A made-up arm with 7 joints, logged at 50 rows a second.
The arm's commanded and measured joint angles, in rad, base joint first. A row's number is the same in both.
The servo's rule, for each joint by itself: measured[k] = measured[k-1] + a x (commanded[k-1-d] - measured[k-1]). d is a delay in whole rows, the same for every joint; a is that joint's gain. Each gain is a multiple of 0.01, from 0.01 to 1. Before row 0 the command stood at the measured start. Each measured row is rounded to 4 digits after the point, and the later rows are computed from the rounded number. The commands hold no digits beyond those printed.
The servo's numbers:
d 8
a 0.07 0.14 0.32 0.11 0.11 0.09 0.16
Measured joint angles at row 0:
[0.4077, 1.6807, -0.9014, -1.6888, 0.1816, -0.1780, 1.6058]
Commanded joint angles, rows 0 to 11:
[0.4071, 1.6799, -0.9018, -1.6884, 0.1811, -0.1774, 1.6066]
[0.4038, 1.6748, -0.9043, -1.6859, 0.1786, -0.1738, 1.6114]
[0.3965, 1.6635, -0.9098, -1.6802, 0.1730, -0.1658, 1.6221]
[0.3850, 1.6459, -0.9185, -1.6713, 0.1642, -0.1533, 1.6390]
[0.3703, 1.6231, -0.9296, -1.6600, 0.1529, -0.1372, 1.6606]
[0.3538, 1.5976, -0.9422, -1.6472, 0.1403, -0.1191, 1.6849]
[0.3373, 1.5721, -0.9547, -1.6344, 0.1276, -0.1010, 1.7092]
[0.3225, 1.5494, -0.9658, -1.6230, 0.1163, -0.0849, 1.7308]
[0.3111, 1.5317, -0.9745, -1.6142, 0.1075, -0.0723, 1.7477]
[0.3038, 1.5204, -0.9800, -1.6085, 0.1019, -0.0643, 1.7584]
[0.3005, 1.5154, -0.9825, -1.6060, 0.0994, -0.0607, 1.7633]
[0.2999, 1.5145, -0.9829, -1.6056, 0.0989, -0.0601, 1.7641]
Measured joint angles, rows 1 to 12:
[0.4077, 1.6807, -0.9014, -1.6888, 0.1816, -0.1780, 1.6058]
[0.4077, 1.6807, -0.9014, -1.6888, 0.1816, -0.1780, 1.6058]
[0.4077, 1.6807, -0.9014, -1.6888, 0.1816, -0.1780, 1.6058]
[0.4077, 1.6807, -0.9014, -1.6888, 0.1816, -0.1780, 1.6058]
[0.4077, 1.6807, -0.9014, -1.6888, 0.1816, -0.1780, 1.6058]
[0.4077, 1.6807, -0.9014, -1.6888, 0.1816, -0.1780, 1.6058]
[0.4077, 1.6807, -0.9014, -1.6888, 0.1816, -0.1780, 1.6058]
[0.4077, 1.6807, -0.9014, -1.6888, 0.1816, -0.1780, 1.6058]
[0.4077, 1.6806, -0.9015, -1.6888, 0.1815, -0.1779, 1.6059]
[0.4074, 1.6798, -0.9024, -1.6885, 0.1812, -0.1775, 1.6068]
[0.4066, 1.6775, -0.9048, -1.6876, 0.1803, -0.1764, 1.6092]
[0.4051, 1.6731, -0.9092, -1.6858, 0.1785, -0.1743, 1.6140]

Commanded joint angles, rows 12 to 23:
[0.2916, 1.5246, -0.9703, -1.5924, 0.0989, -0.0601, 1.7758]
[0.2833, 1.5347, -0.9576, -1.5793, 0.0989, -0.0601, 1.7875]
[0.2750, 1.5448, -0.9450, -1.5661, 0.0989, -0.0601, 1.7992]
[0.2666, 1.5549, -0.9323, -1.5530, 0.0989, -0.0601, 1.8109]
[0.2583, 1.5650, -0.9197, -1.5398, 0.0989, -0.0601, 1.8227]
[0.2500, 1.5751, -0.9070, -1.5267, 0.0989, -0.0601, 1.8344]
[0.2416, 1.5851, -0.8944, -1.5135, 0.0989, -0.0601, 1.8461]
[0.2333, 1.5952, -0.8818, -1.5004, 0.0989, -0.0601, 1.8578]
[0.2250, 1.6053, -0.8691, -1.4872, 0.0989, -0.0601, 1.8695]
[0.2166, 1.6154, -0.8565, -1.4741, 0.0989, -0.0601, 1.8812]
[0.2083, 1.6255, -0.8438, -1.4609, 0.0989, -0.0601, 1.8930]
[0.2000, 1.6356, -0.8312, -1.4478, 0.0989, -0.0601, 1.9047]
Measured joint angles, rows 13 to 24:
[0.4027, 1.6661, -0.9157, -1.6830, 0.1757, -0.1710, 1.6215]
[0.3993, 1.6565, -0.9242, -1.6791, 0.1718, -0.1663, 1.6316]
[0.3950, 1.6447, -0.9340, -1.6742, 0.1669, -0.1604, 1.6440]
[0.3899, 1.6314, -0.9442, -1.6686, 0.1613, -0.1536, 1.6579]
[0.3844, 1.6174, -0.9539, -1.6626, 0.1554, -0.1463, 1.6723]
[0.3788, 1.6038, -0.9623, -1.6566, 0.1495, -0.1389, 1.6861]
[0.3733, 1.5914, -0.9688, -1.6510, 0.1440, -0.1319, 1.6985]
[0.3682, 1.5806, -0.9733, -1.6460, 0.1390, -0.1254, 1.7090]
[0.3628, 1.5728, -0.9723, -1.6401, 0.1346, -0.1195, 1.7197]
[0.3572, 1.5675, -0.9676, -1.6334, 0.1307, -0.1142, 1.7305]
[0.3514, 1.5643, -0.9604, -1.6260, 0.1272, -0.1093, 1.7415]
[0.3455, 1.5630, -0.9514, -1.6180, 0.1241, -0.1049, 1.7526]

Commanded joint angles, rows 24 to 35:
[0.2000, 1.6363, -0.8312, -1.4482, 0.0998, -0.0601, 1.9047]
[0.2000, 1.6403, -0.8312, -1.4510, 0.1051, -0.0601, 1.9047]
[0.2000, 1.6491, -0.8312, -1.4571, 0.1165, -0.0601, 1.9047]
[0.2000, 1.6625, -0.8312, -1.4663, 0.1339, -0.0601, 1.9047]
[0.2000, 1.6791, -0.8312, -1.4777, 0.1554, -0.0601, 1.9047]
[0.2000, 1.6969, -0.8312, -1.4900, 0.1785, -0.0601, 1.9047]
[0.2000, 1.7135, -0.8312, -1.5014, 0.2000, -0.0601, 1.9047]
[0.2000, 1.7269, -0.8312, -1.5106, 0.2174, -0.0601, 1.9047]
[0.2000, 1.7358, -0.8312, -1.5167, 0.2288, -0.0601, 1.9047]
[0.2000, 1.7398, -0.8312, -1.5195, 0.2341, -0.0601, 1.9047]
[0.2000, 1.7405, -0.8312, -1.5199, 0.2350, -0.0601, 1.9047]
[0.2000, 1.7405, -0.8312, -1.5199, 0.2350, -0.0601, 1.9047]
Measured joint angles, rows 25 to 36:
[0.3394, 1.5633, -0.9413, -1.6094, 0.1213, -0.1009, 1.7638]
[0.3331, 1.5650, -0.9303, -1.6003, 0.1188, -0.0972, 1.7751]
[0.3267, 1.5678, -0.9188, -1.5908, 0.1166, -0.0939, 1.7865]
[0.3202, 1.5716, -0.9070, -1.5809, 0.1147, -0.0909, 1.7979]
[0.3135, 1.5763, -0.8949, -1.5706, 0.1130, -0.0881, 1.8094]
[0.3067, 1.5818, -0.8826, -1.5600, 0.1114, -0.0856, 1.8209]
[0.2998, 1.5879, -0.8702, -1.5491, 0.1100, -0.0833, 1.8324]
[0.2928, 1.5946, -0.8577, -1.5380, 0.1088, -0.0812, 1.8440]
[0.2863, 1.6004, -0.8492, -1.5281, 0.1078, -0.0793, 1.8537]
[0.2803, 1.6060, -0.8434, -1.5196, 0.1075, -0.0776, 1.8619]
[0.2747, 1.6120, -0.8395, -1.5127, 0.1085, -0.0760, 1.8687]
[0.2695, 1.6191, -0.8368, -1.5076, 0.1113, -0.0746, 1.8745]

